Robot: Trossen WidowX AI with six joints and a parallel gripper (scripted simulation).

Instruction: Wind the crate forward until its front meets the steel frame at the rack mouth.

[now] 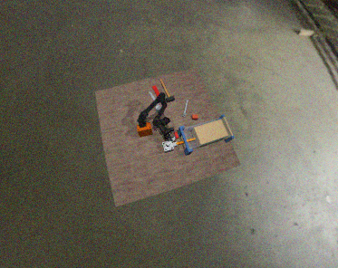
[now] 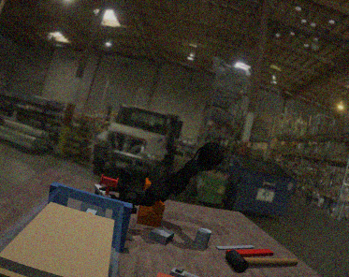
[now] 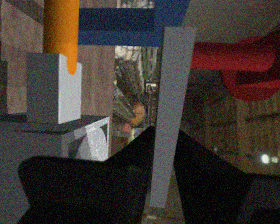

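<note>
The winch handle lies 20 mm to the left of my gripper tip, 10 mm ahead of it and 10 mm above it. From my gripper tip the other things lie so: blue steel frame (120 mm ahead, 40 mm below, 20 mm to the right); then winch (110 mm below, 60 mm behind, 20 mm to the right); then red knob (50 mm ahead, 40 mm above, 30 mm to the left).
</note>
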